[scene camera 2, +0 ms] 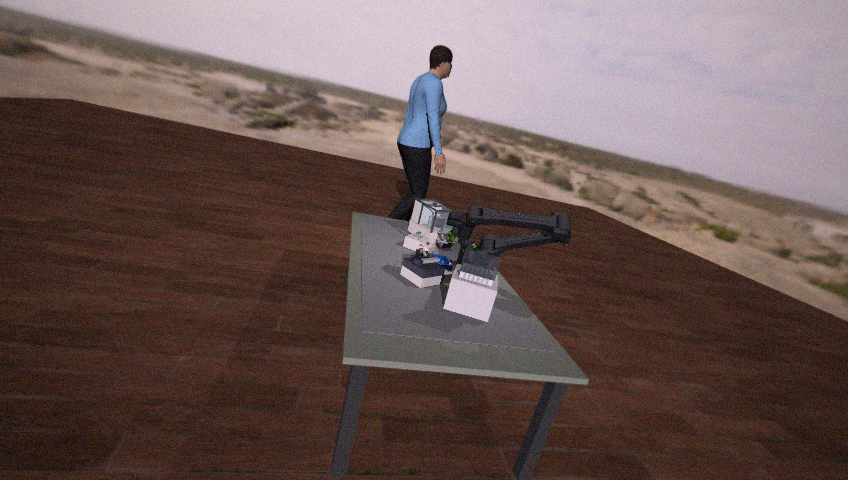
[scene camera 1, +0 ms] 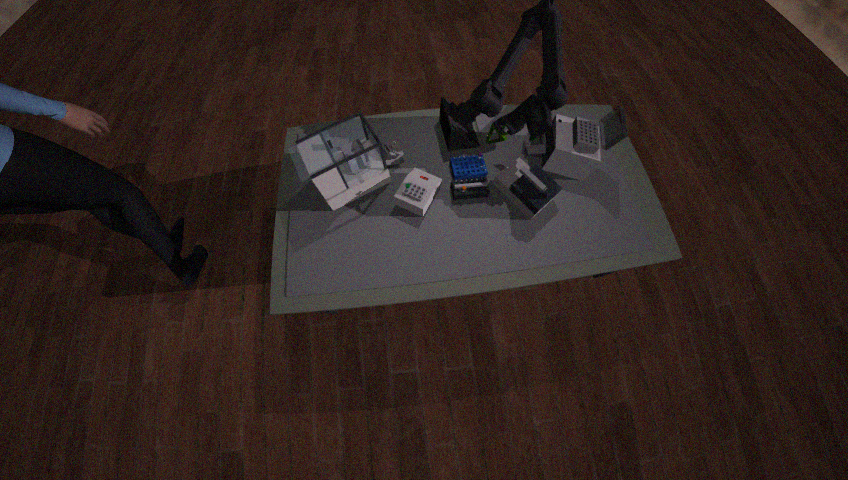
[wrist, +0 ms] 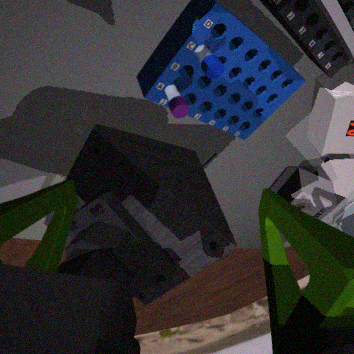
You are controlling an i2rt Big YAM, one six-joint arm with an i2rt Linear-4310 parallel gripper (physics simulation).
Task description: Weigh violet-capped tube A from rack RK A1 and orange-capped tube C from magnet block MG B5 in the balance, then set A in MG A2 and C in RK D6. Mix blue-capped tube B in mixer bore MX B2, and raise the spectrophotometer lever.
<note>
My gripper (scene camera 1: 493, 138) is open, with nothing in its grasp. Also in view: a keypad (wrist: 308, 187).
My gripper also shows in the wrist view (wrist: 165, 194).
</note>
